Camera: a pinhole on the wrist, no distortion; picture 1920 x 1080 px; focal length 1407.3 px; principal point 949.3 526.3 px. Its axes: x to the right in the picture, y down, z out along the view. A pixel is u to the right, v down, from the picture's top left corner.
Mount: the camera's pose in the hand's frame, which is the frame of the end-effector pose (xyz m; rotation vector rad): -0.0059 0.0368 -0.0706 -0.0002 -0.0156 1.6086
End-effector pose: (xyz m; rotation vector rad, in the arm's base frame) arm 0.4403 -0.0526 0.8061 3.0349 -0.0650 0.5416
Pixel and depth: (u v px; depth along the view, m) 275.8 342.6 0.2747
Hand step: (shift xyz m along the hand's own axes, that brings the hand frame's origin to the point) 0.0322 -0.0959 0.2032
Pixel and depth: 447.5 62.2 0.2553
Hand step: 0.0792 -0.0535 0.1847
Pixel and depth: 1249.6 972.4 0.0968
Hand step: -0.0383 0.0553 0.0261
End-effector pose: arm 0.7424 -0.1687 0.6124 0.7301 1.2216 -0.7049
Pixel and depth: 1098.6 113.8 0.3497
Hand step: 0.0917 0.0743 0.2805
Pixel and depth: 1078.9 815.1 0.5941
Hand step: -0.1356 0.0810 0.5227
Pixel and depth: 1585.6 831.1 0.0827
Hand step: -0.0260 0.0727 0.0123
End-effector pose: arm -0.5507 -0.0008 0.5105 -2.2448 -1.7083 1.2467
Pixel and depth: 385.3 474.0 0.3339
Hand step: 0.0083 -0.0998 0.2621
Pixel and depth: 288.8 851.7 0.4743
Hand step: -0.1117 -0.1945 0.4004
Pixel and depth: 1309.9 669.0 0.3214
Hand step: -0.0447 0.1147 0.2512
